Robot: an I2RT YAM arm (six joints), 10 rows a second.
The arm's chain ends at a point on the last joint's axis. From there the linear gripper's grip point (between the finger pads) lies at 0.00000 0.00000 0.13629 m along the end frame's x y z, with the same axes.
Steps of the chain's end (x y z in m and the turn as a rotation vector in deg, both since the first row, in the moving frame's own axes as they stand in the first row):
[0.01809 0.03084 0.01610 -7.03 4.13 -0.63]
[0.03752 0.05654 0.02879 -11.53 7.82 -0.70]
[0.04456 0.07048 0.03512 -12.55 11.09 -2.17]
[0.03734 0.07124 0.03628 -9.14 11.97 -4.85]
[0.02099 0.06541 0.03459 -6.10 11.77 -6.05]
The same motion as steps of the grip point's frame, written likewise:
[0.02797 0.04745 0.01472 -7.03 4.13 -0.63]
[0.05611 0.08358 0.02478 -11.53 7.82 -0.70]
[0.07112 0.09941 0.02934 -12.55 11.09 -2.17]
[0.06637 0.09151 0.03160 -9.14 11.97 -4.85]
[0.04945 0.07829 0.03096 -6.10 11.77 -6.05]

